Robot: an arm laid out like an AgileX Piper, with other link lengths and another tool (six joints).
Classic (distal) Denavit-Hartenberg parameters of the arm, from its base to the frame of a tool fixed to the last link. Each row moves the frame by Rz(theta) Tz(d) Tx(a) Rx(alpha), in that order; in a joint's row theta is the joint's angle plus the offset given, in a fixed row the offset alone. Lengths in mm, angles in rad.
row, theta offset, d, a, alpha
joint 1, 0, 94.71, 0, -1.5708
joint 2, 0.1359, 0, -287.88, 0
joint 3, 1.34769, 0, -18.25, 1.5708
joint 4, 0, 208.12, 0, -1.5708
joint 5, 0, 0, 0, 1.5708
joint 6, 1.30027, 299.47, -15.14, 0.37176
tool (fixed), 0, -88.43, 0, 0
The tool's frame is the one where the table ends.
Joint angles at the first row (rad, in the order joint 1, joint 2, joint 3, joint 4, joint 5, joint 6):
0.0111, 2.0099, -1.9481, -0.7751, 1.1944, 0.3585
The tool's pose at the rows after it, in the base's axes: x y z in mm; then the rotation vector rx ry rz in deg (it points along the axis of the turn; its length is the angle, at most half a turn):
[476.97 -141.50 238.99 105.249 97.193 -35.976]
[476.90 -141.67 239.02 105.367 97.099 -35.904]
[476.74 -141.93 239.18 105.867 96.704 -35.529]
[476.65 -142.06 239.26 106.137 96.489 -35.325]
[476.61 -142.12 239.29 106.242 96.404 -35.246]
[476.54 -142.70 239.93 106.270 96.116 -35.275]
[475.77 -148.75 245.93 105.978 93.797 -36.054]
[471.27 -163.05 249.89 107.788 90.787 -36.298]
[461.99 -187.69 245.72 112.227 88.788 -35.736]
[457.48 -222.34 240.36 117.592 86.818 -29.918]
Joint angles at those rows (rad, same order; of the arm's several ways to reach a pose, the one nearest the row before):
0.0098, 2.0099, -1.9481, -0.7751, 1.1944, 0.3585
0.0096, 2.0099, -1.9480, -0.7752, 1.1944, 0.3605
0.0096, 2.0099, -1.9481, -0.7751, 1.1944, 0.3701
0.0096, 2.0099, -1.9481, -0.7751, 1.1944, 0.3753
0.0096, 2.0099, -1.9480, -0.7752, 1.1944, 0.3774
0.0096, 2.0099, -1.9480, -0.7791, 1.1944, 0.3809
0.0075, 2.0099, -1.9481, -0.8168, 1.1945, 0.4018
-0.0164, 2.0088, -1.9480, -0.8366, 1.1944, 0.4289
-0.0788, 2.0079, -1.9481, -0.8019, 1.1865, 0.4316
-0.1875, 2.0079, -1.9481, -0.7134, 1.1044, 0.4218

